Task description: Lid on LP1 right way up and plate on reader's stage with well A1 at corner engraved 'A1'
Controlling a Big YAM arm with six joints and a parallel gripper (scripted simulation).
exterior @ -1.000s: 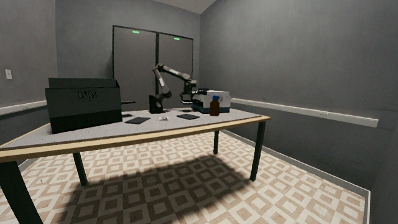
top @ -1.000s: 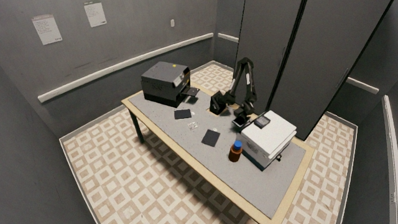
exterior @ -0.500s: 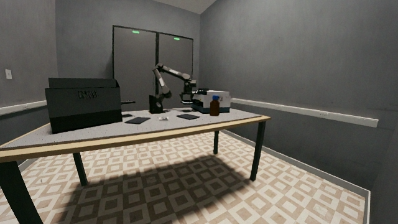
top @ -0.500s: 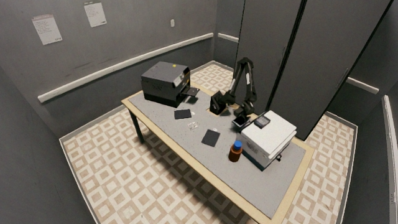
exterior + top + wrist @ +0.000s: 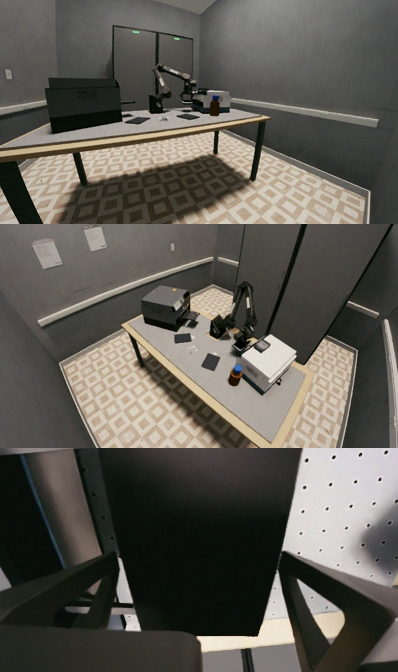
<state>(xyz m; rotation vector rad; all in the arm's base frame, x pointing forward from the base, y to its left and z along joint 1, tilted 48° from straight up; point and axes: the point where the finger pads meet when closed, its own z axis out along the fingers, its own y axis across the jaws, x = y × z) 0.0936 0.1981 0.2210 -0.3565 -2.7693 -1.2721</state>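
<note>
My gripper is now right at the dark lid. From my hand the other things lie so: dark flat pad (260 mm ahead, 130 mm to the right, 100 mm below); white multi-well plate (10 mm below); brown capped bottle (310 mm ahead, 120 mm to the left).
</note>
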